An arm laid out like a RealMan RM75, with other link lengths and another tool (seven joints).
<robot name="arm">
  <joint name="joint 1" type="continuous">
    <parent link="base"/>
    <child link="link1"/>
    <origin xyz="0 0 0.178" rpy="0 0 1.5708"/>
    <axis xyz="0 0 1"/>
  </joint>
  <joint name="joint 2" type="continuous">
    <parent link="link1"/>
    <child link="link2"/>
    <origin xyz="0 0 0" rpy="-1.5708 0 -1.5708"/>
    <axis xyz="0 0 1"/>
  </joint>
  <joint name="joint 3" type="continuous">
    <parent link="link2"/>
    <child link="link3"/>
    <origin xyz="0 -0.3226 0" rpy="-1.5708 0 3.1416"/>
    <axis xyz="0 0 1"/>
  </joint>
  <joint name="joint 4" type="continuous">
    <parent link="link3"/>
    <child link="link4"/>
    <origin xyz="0 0 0" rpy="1.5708 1.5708 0"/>
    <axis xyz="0 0 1"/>
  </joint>
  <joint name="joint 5" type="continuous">
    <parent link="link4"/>
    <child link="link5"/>
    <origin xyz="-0.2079 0 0" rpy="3.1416 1.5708 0"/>
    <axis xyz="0 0 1"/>
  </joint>
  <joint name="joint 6" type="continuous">
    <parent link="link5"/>
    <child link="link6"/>
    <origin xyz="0 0 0" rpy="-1.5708 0 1.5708"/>
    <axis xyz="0 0 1"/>
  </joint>
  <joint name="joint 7" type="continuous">
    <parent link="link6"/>
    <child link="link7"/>
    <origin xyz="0 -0.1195 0" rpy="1.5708 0 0"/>
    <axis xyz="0 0 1"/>
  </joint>
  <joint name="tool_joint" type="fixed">
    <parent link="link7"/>
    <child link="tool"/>
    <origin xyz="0.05 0.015 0.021" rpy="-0.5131 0 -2.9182"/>
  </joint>
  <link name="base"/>
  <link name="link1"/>
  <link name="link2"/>
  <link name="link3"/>
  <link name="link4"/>
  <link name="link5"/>
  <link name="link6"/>
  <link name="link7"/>
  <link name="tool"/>
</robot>
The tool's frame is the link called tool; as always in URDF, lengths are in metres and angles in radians. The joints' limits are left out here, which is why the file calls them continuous.
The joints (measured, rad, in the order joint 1, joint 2, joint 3, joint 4, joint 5, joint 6, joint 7), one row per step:
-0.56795, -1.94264, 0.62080, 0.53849, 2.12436, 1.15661, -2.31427
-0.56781, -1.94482, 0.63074, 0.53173, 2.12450, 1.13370, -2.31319
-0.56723, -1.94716, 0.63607, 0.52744, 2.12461, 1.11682, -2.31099
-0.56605, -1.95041, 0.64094, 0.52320, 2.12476, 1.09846, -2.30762
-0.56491, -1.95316, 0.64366, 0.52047, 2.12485, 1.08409, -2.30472
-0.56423, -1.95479, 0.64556, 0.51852, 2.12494, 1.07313, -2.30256
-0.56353, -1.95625, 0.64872, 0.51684, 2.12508, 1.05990, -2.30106
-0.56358, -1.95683, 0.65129, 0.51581, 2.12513, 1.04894, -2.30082
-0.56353, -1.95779, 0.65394, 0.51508, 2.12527, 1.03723, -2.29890
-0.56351, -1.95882, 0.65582, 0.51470, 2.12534, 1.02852, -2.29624
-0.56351, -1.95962, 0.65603, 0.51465, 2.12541, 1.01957, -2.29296
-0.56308, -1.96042, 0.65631, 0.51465, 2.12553, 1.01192, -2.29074
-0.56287, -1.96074, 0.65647, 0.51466, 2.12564, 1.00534, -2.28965
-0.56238, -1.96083, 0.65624, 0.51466, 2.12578, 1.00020, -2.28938
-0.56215, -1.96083, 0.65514, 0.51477, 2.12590, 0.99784, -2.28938
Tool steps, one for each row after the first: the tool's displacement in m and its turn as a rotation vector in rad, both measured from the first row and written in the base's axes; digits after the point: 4 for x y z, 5 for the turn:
-0.0020, 0.0004, -0.0027, 0.00309, 0.01287, 0.00906
-0.0036, 0.0005, -0.0045, 0.00691, 0.02210, 0.01539
-0.0054, 0.0003, -0.0067, 0.01157, 0.03202, 0.02212
-0.0069, 0.0001, -0.0082, 0.01628, 0.03960, 0.02746
-0.0080, 0.0001, -0.0090, 0.02030, 0.04578, 0.03137
-0.0093, 0.0002, -0.0097, 0.02518, 0.05384, 0.03612
-0.0102, 0.0007, -0.0097, 0.02993, 0.06055, 0.04001
-0.0110, 0.0011, -0.0099, 0.03500, 0.06870, 0.04278
-0.0115, 0.0014, -0.0102, 0.03874, 0.07529, 0.04380
-0.0120, 0.0018, -0.0100, 0.04421, 0.08194, 0.04493
-0.0127, 0.0019, -0.0098, 0.04874, 0.08731, 0.04673
-0.0133, 0.0022, -0.0095, 0.05293, 0.09169, 0.04878
-0.0140, 0.0022, -0.0090, 0.05653, 0.09475, 0.05132
-0.0144, 0.0023, -0.0086, 0.05900, 0.09572, 0.05295

